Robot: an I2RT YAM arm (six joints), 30 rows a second.
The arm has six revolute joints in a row. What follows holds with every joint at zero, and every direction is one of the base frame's. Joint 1 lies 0.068 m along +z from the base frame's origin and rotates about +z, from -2.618 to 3.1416 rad. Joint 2 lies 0.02 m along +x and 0.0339 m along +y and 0.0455 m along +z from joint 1 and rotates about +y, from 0 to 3.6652 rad. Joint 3 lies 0.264 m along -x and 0.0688 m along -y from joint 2 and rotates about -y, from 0 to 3.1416 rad. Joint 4 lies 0.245 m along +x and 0.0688 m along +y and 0.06 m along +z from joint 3 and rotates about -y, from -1.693 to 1.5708 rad. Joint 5 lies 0.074 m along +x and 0.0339 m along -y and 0.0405 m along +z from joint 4 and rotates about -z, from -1.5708 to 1.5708 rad. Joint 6 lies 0.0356 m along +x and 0.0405 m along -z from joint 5 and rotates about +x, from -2.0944 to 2.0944 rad. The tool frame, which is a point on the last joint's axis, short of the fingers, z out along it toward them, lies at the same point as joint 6; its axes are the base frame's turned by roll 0, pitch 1.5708 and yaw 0 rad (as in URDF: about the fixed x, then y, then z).
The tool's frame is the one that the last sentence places.
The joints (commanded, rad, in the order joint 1, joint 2, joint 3, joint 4, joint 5, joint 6), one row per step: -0.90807 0.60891 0.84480 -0.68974 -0.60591 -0.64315; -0.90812 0.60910 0.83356 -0.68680 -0.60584 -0.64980; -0.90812 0.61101 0.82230 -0.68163 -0.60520 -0.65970; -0.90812 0.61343 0.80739 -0.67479 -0.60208 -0.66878; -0.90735 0.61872 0.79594 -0.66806 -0.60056 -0.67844; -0.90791 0.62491 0.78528 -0.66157 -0.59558 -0.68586; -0.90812 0.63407 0.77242 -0.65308 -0.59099 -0.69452; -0.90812 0.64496 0.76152 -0.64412 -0.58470 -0.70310; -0.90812 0.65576 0.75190 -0.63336 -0.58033 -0.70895; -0.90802 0.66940 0.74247 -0.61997 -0.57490 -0.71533; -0.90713 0.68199 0.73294 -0.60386 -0.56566 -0.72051; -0.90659 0.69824 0.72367 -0.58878 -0.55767 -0.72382; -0.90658 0.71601 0.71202 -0.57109 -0.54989 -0.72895; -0.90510 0.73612 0.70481 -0.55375 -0.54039 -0.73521
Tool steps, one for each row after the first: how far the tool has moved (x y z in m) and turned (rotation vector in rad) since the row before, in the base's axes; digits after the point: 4 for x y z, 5 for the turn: 0.0006 -0.0008 -0.0033 0.00067 0.00678 0.00230; 0.0008 -0.0011 -0.0033 -0.00279 0.00741 0.00309; 0.0010 -0.0015 -0.0044 -0.00076 0.00965 0.00065; 0.0013 -0.0016 -0.0036 -0.00119 0.00891 0.00315; 0.0012 -0.0019 -0.0036 0.00009 0.00992 -0.00202; 0.0017 -0.0024 -0.0045 0.00161 0.01205 -0.00073; 0.0018 -0.0026 -0.0040 0.00063 0.01232 -0.00190; 0.0018 -0.0025 -0.0035 0.00112 0.00903 -0.00129; 0.0021 -0.0030 -0.0036 0.00034 0.00963 -0.00179; 0.0021 -0.0029 -0.0034 -0.00273 0.00871 -0.00471; 0.0024 -0.0033 -0.0039 0.00276 0.01055 -0.00475; 0.0025 -0.0036 -0.0047 0.00226 0.01176 -0.00419; 0.0028 -0.0037 -0.0037 -0.00068 0.01178 -0.00353
